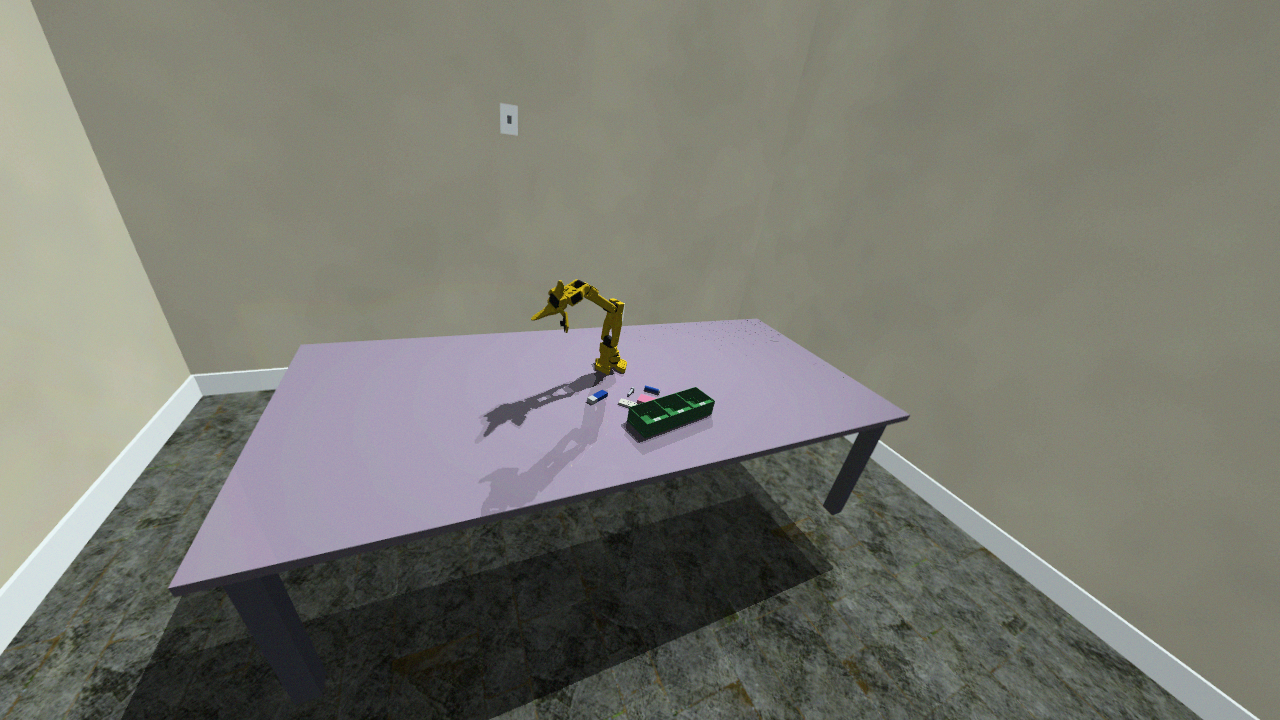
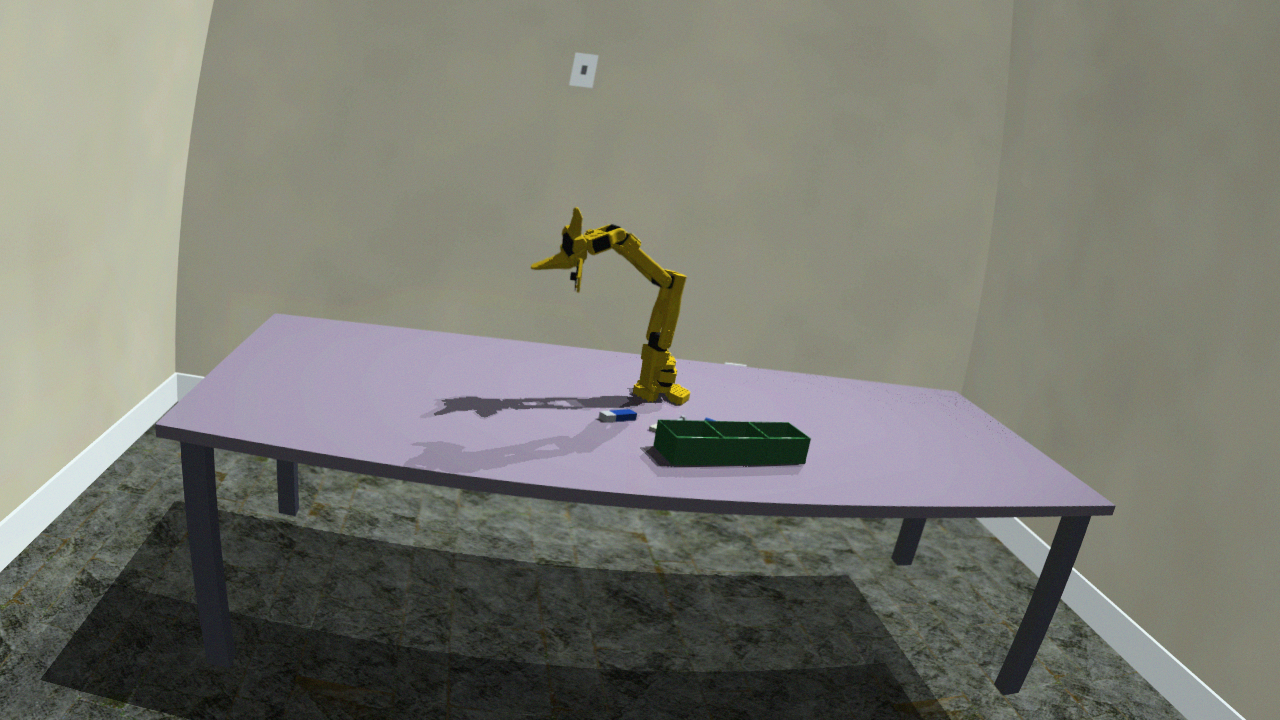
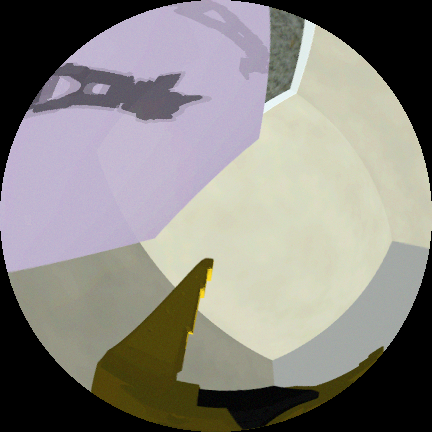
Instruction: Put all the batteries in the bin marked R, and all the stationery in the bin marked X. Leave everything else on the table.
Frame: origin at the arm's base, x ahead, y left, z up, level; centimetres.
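Seen in the pictures: hand at its tool point: (image 1: 533, 318) (image 2: 533, 266) (image 3: 212, 266); arm's base at its link origin: (image 1: 613, 370) (image 2: 662, 399).
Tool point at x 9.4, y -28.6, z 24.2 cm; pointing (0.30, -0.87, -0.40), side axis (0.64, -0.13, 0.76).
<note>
Pixels of each thing's middle, then the offset from my tool point to it. Level surfaces: height alone.
- blue-and-white block at the middle of its body: (image 2: 618, 415) (image 1: 597, 396) dx +5.5, dy +17.9, dz -23.6 cm
- small blue piece at the middle of its body: (image 2: 717, 425) (image 1: 652, 389) dx +5.7, dy +36.0, dz -23.5 cm
- small white-and-dark piece at the middle of its body: (image 1: 630, 391) dx +5.0, dy +28.9, dz -23.7 cm
- whitish piece at the middle of its body: (image 2: 665, 431) (image 1: 627, 403) dx +10.5, dy +25.6, dz -23.9 cm
- pink piece at the middle of its body: (image 1: 647, 400) dx +10.5, dy +31.8, dz -23.8 cm
- green three-compartment box at the middle of its body: (image 2: 734, 442) (image 1: 672, 410) dx +19.2, dy +35.5, dz -21.9 cm
- lilac table at its surface level: dz -24.3 cm
A blue-and-white block (image 1: 597, 396) (image 2: 617, 415), perhaps an eraser, lies on the table in front of the arm's base. Near it lie a small blue piece (image 1: 651, 390) (image 2: 708, 420), a small white-and-dark piece (image 1: 631, 391), a whitish piece (image 1: 627, 402) (image 2: 654, 427) and a pink piece (image 1: 644, 399); they are too small to identify surely. A green three-compartment box (image 1: 675, 423) (image 2: 733, 450) stands beside them, partly hiding some; no letters are readable. My gripper (image 1: 546, 300) (image 2: 554, 238) (image 3: 296, 304) is wide open and empty, high above the table, left of these things.
The arm's yellow base (image 1: 609, 361) (image 2: 656, 380) stands on the lilac table (image 1: 358, 429) (image 2: 358, 367) (image 3: 65, 190), behind the small things. The arm's shadows fall on the table to the left. A wall rises behind the table.
</note>
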